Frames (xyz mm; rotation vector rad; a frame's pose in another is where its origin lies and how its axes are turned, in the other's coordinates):
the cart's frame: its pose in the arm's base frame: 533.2 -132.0 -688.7 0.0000 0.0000 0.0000
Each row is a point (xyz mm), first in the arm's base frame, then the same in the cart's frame.
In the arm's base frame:
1: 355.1 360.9 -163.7
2: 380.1 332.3 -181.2
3: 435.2 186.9 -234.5
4: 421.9 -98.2 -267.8
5: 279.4 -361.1 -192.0
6: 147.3 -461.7 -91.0
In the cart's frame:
1: -178.1 492.9 525.0
2: -153.1 464.3 507.5
3: -98.0 318.9 454.2
4: -111.3 33.8 420.9
5: -253.8 -229.1 496.7
6: -385.9 -329.7 597.7

